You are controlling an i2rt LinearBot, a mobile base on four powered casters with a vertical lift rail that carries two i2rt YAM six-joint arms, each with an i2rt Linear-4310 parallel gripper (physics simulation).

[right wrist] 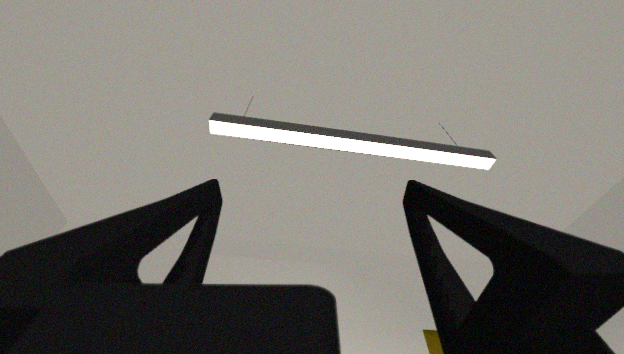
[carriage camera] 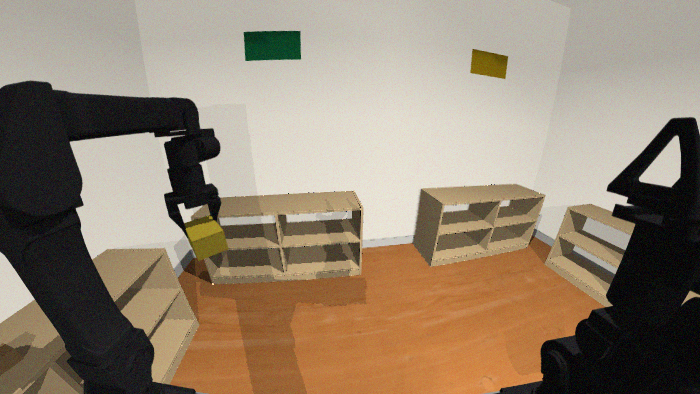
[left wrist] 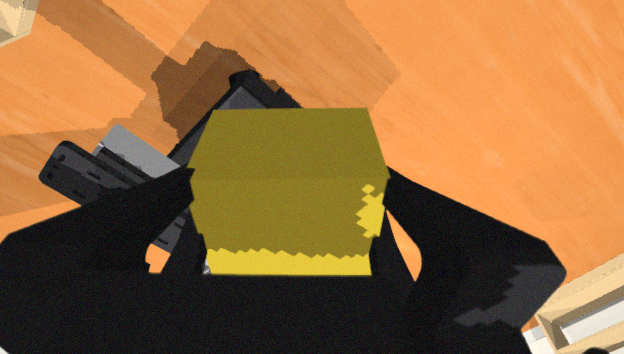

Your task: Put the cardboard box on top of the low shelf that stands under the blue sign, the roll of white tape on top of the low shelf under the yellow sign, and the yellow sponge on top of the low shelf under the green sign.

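Places are measured from the left arm's base along level axes (x ahead, y left, z up), in millimetres.
Pixels of known places: left gripper, fingertip midpoint: (left wrist: 290,167); right gripper, fingertip midpoint: (right wrist: 313,190).
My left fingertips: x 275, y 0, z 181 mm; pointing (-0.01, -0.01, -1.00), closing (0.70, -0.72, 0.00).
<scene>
For each thing: its top centre in the pictures, then the offset to it from my left fingertips. Level surfaces: height alone.
- yellow sponge, top centre: (left wrist: 292,278) (carriage camera: 202,226) 29 mm up, 22 mm back, 24 mm right
- low shelf, surface height: 376 mm down
- green sign, top centre: (carriage camera: 272,31) 866 mm up, 1294 mm ahead, 220 mm left
- Wooden floor, surface height: 986 mm down
The yellow sponge (carriage camera: 207,242) (left wrist: 290,145) is between the fingers of my left gripper (carriage camera: 204,227) (left wrist: 290,167), which is shut on it and holds it in the air. In the carriage view it overlaps the left end of the low shelf (carriage camera: 300,202) under the green sign (carriage camera: 272,45). Another low shelf (carriage camera: 477,194) stands under the yellow sign (carriage camera: 489,63) (right wrist: 432,341). My right gripper (carriage camera: 683,121) (right wrist: 313,190) is open and empty, pointing up at the right. The cardboard box, the white tape and the blue sign do not show.
A shelf unit (carriage camera: 135,257) stands at the lower left, partly behind the left arm. Another shelf unit (carriage camera: 592,211) stands at the right, partly behind the right arm. Wooden floor (carriage camera: 425,320) lies in front of the shelves. A ceiling lamp (right wrist: 350,142) shows in the right wrist view.
</scene>
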